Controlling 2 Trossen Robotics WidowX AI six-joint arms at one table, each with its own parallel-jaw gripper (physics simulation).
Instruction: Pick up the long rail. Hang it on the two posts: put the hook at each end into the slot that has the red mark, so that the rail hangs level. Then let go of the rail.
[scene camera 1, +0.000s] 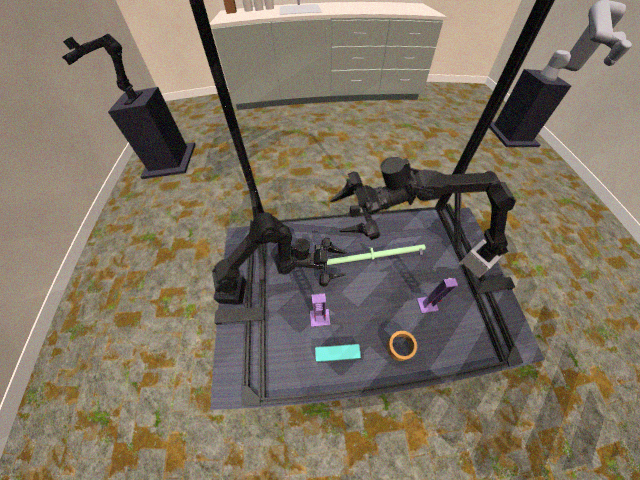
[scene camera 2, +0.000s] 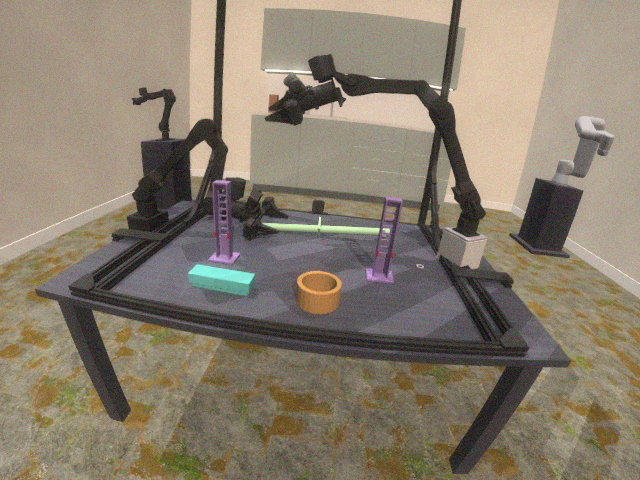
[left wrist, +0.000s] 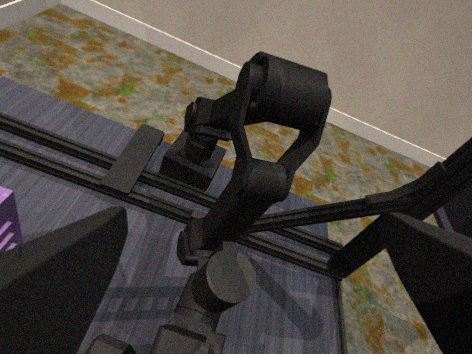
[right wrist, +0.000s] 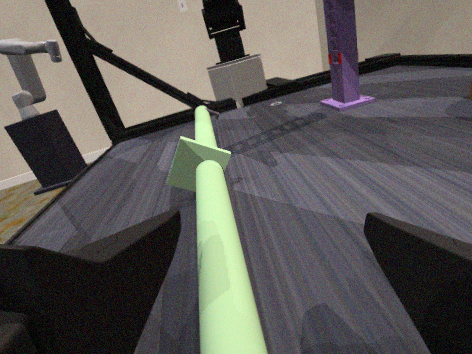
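Seen in the pictures: left gripper, fingertip midpoint: (scene camera 1: 334, 216) (scene camera 2: 267, 114) (left wrist: 256, 221); right gripper, fingertip midpoint: (scene camera 1: 345, 263) (scene camera 2: 283, 224) (right wrist: 272, 220); left arm's base, link origin: (scene camera 1: 486, 253) (scene camera 2: 466, 232) (right wrist: 232, 60); right arm's base, link origin: (scene camera 1: 228, 286) (scene camera 2: 147, 213) (left wrist: 197, 152).
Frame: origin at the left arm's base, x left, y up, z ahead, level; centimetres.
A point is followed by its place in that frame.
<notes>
The long pale-green rail (scene camera 1: 392, 252) {x -25.5, y -6.5, z 27.7 cm} (scene camera 2: 351, 229) {x -24.4, y -6.6, z 26.2 cm} (right wrist: 220, 240) {x -34.9, y -7.4, z 44.6 cm} lies behind the two posts, with a square collar at its middle. My right gripper (scene camera 1: 343, 263) {x -32.9, y -6.4, z 46.7 cm} (scene camera 2: 281, 223) {x -32.9, y -6.4, z 46.7 cm} (right wrist: 272, 220) {x -32.9, y -6.4, z 46.7 cm} is open at the rail's left end; in the right wrist view the rail runs between the spread fingers, nearer the left one. Its left-end hook is hidden. The left purple post (scene camera 1: 318, 297) {x -22.2, y 10.8, z 67.3 cm} (scene camera 2: 223, 245) {x -23.0, y -7.2, z 67.4 cm} and the right purple post (scene camera 1: 439, 293) {x -1.0, y 4.8, z 32.6 cm} (scene camera 2: 382, 260) {x -1.8, y -6.1, z 29.9 cm} (right wrist: 345, 85) {x -2.8, y -7.3, z 31.7 cm} stand upright, each with red marks low down. My left gripper (scene camera 1: 336, 214) {x -33.7, y 27.7, z 53.2 cm} is open and empty, high above the table's back.
A turquoise block (scene camera 1: 337, 352) {x -7.8, y -7.1, z 70.0 cm} (scene camera 2: 221, 279) {x -5.4, y -7.3, z 70.2 cm} lies in front of the left post. An orange ring (scene camera 1: 392, 352) {x 3.4, y -5.8, z 55.2 cm} (scene camera 2: 318, 301) {x 8.1, y -7.4, z 52.6 cm} stands between the posts, nearer the front. Black frame rails edge the table (scene camera 2: 289, 268) {x -12.0, y -10.6, z 51.7 cm}, with tall uprights at the back. The left arm reaches over the right gripper's area.
</notes>
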